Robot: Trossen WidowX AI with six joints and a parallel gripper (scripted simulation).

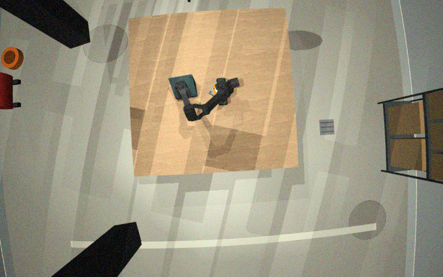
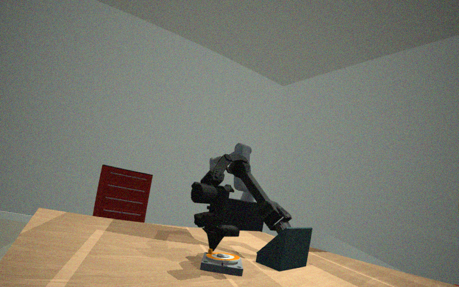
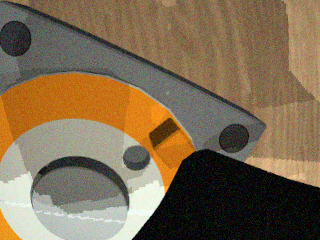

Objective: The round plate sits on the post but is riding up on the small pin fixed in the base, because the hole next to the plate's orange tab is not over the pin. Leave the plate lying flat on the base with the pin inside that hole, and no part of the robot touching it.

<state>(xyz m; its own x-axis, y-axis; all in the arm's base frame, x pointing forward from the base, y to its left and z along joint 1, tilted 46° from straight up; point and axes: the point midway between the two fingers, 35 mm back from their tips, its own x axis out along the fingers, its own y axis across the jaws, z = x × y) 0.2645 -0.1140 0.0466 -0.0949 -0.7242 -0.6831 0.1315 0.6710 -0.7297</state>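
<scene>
Right now the square grey base is 1 cm behind my gripper tip, 5 cm to the left of it and 1 cm below it.
</scene>
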